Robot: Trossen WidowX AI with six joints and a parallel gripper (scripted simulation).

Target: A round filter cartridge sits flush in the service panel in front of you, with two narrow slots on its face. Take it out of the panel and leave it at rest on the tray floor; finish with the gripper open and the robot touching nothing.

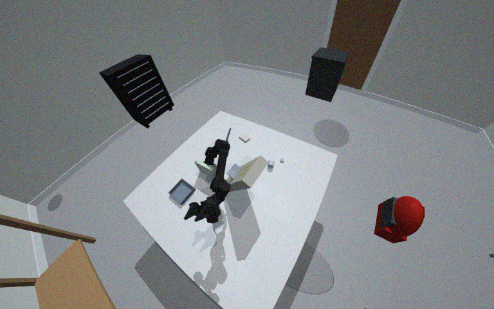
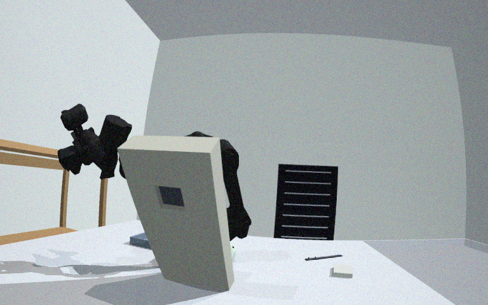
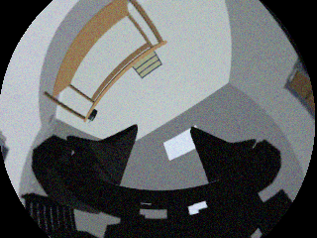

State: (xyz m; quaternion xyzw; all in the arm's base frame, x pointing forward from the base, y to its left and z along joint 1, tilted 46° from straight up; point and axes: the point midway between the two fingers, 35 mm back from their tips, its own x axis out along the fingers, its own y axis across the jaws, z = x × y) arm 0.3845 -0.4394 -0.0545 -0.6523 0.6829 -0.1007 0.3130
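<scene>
Right now the round filter cartridge is 10 mm ahead of my gripper tip, 380 mm to the left of it and 140 mm below it. Also, from my gripper tip: grey tray 410 mm behind, 90 mm to the left, 390 mm below; then small pale block 320 mm behind, 790 mm to the left, 390 mm below.
</scene>
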